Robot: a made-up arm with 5 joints.
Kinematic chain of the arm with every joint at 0, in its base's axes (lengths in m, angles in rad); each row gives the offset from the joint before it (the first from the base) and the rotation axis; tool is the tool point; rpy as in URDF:
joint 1: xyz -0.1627 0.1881 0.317 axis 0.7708 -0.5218 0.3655
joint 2: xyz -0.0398 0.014 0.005 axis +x
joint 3: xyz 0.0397 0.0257 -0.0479 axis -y
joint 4: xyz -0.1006 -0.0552 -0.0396 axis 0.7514 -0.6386 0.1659
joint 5: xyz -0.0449 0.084 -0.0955 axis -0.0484 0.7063 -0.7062
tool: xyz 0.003 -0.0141 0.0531 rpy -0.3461 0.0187 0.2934
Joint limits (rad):
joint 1: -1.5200..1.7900
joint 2: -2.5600..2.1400
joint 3: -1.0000..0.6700
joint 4: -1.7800..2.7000
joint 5: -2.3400..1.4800
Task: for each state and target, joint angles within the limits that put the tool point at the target. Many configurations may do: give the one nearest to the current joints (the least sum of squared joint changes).
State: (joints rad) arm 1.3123 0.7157 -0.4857 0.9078 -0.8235
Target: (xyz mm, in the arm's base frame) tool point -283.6 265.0 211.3
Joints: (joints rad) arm 1.5352 -0.2599 -0.3469 0.9376 -0.4949
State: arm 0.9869 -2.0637 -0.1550 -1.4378 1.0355
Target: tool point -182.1 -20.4 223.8
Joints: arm 1.3026 -2.2165 0.6125 -1.5666 1.0593
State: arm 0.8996 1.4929 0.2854 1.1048 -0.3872
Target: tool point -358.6 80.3 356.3
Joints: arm 1.6019 2.1400 0.6676 0.8873 -0.7262
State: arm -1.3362 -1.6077 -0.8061 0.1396 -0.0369
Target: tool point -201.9 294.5 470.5
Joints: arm -1.5200 -2.2640 0.0044 -0.0462 0.0171
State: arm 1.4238 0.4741 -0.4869 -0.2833 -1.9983
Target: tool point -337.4 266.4 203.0
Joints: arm 1.2977 0.7313 -0.3212 -0.1618 -1.9568
